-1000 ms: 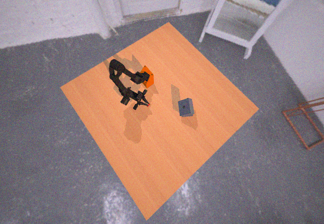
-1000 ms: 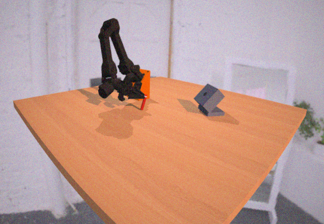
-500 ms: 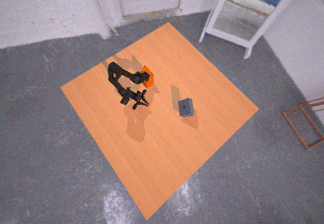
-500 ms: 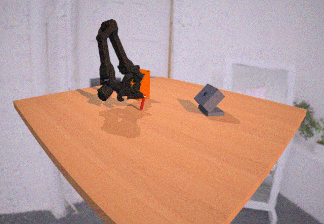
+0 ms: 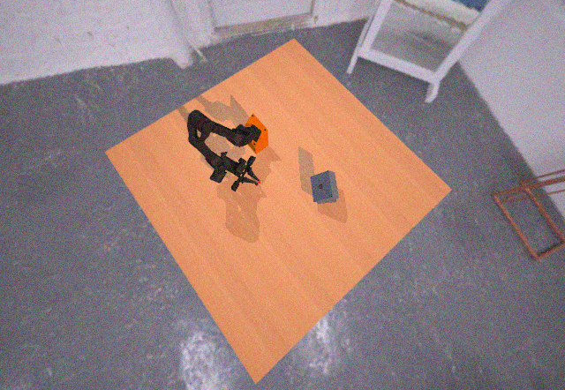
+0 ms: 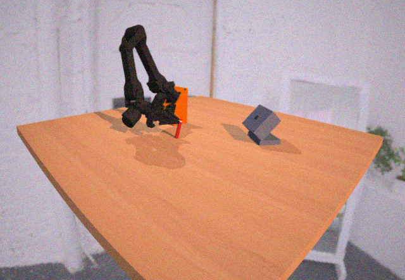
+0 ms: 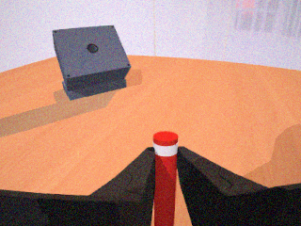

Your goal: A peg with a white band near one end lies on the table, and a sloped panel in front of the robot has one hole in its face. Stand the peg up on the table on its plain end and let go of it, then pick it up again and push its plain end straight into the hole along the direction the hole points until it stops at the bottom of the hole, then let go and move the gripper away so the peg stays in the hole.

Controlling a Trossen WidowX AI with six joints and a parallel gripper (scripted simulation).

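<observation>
Now: gripper tip 10 mm above the peg. From my gripper tip the other things lie so: sloped panel: 250 mm ahead, 200 mm to the left, 10 mm above; then grey foot: 260 mm ahead, 220 mm to the left, 60 mm below.
</observation>
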